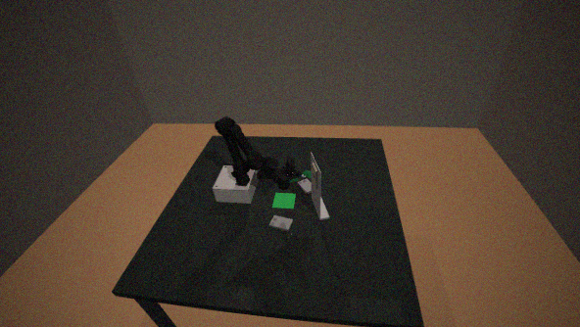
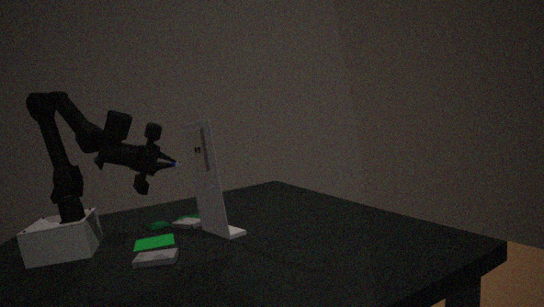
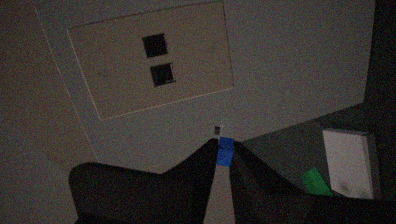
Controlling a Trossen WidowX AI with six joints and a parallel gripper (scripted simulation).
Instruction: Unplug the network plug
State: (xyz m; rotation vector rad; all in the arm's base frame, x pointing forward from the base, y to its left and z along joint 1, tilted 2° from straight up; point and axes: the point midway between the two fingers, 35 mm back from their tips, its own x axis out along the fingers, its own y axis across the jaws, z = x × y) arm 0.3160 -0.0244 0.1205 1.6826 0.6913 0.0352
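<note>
The green square is 110 mm behind my gripper tip, 20 mm to the left of it and 220 mm below it. Also, from my gripper tip: white panel 80 mm ahead, 10 mm to the right, 70 mm below; network plug 10 mm ahead.
</note>
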